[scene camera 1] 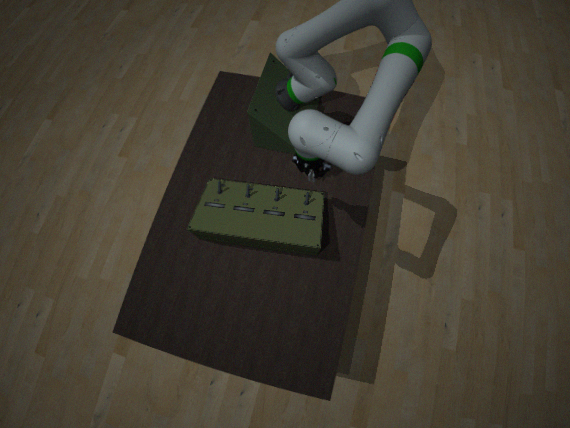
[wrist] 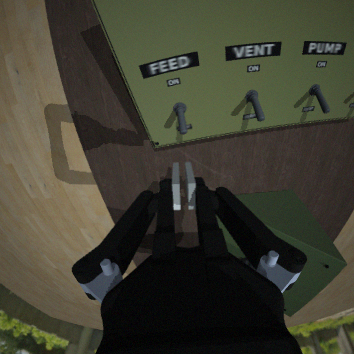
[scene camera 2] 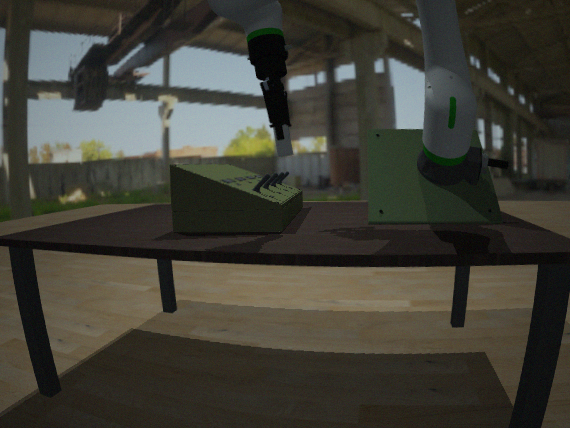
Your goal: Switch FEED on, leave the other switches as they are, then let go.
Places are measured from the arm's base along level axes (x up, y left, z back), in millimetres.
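Where they show: gripper, between the fingertips: [scene camera 1: 312, 178] [wrist: 181, 171] [scene camera 2: 285, 155]; arm's base, origin of its link: [scene camera 1: 287, 95] [scene camera 2: 442, 165].
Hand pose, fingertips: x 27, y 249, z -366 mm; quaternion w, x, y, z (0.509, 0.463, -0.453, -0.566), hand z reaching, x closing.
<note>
Each offset is from my fingertips to the top centre of the thing. Level surfaces: height alone.
The green sloped switch panel [scene camera 1: 260, 232] [scene camera 2: 220, 200] [wrist: 215, 20] stands on the table. Its FEED switch {dy +4, dx -41, dz -59 mm} [scene camera 1: 308, 199] [scene camera 2: 261, 183] [wrist: 181, 119] is the rightmost lever in scene camera 1 and leans away from its ON mark. The VENT switch {dy -113, dx -41, dz -87 mm} [scene camera 1: 278, 194] [wrist: 256, 106] and PUMP switch {dy -230, dx -41, dz -116 mm} [scene camera 1: 249, 190] [wrist: 320, 98] lean away from their ON marks too. The BRAKE switch {dy -346, dx -41, dz -144 mm} [scene camera 1: 220, 187] is the leftmost lever. My gripper [scene camera 1: 311, 176] [scene camera 2: 284, 154] [wrist: 181, 171] is shut with a narrow empty gap between its pads. It hangs above the panel's lever-side edge, near FEED and apart from it.
The dark table {dx -168 mm} [scene camera 1: 225, 310] [scene camera 2: 345, 245] [wrist: 70, 65] carries the panel. A larger green block [scene camera 1: 265, 125] [scene camera 2: 395, 175] [wrist: 280, 215] stands behind my gripper, at the arm's base. The VENT lever is the closest neighbour to FEED.
</note>
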